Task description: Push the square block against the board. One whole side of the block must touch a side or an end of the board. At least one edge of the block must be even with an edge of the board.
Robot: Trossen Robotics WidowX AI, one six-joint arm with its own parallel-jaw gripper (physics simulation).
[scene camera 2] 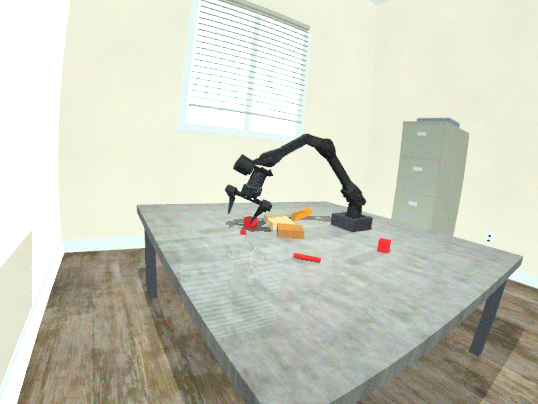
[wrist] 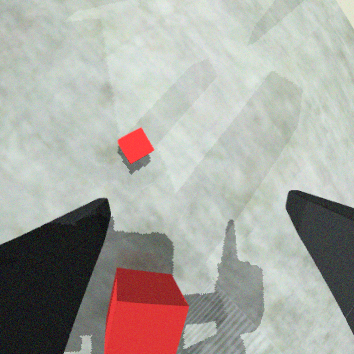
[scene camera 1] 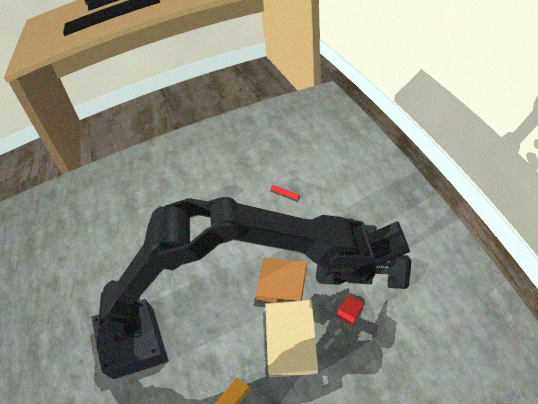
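Where they show: gripper, between the fingertips: (scene camera 2: 239, 218) (wrist: 198, 202) (scene camera 1: 372, 277); arm's base, origin of its link: (scene camera 2: 354, 216) (scene camera 1: 126, 325).
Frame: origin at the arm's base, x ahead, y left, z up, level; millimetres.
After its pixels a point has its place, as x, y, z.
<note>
The orange-brown square block (scene camera 1: 281, 279) {356, 8, -27} (scene camera 2: 290, 231) {383, 51, -31} lies flat at one end of the cream board (scene camera 1: 289, 325) {334, -101, -27} (scene camera 2: 278, 221) {358, -78, -27}. In scene camera 1 it is slightly turned against the board. Its left corner sticks out past the board's left edge, and its right edge lies inside the board's right edge. Whether the facing sides touch cannot be told. My gripper (scene camera 1: 363, 281) {534, -76, -8} (scene camera 2: 241, 217) {534, -76, -8} (wrist: 198, 202) {534, -76, -8} is open and empty, above the table to the right of block and board in scene camera 1. Neither block nor board shows in the wrist view.
A red block (scene camera 1: 351, 308) {464, -120, -16} (scene camera 2: 250, 223) (wrist: 145, 322) {472, -109, -16} lies near the gripper, with a tiny red cube (scene camera 2: 243, 232) {536, -26, -48} (wrist: 135, 145) {533, -34, -40} nearby. A red rod (scene camera 1: 285, 193) {456, 249, -45} (scene camera 2: 307, 258) {461, 263, -48}, another red cube (scene camera 2: 384, 245) {148, 299, -30} and an orange block (scene camera 1: 233, 392) {181, -201, -26} (scene camera 2: 301, 214) {150, -204, -32} are also on the table.
</note>
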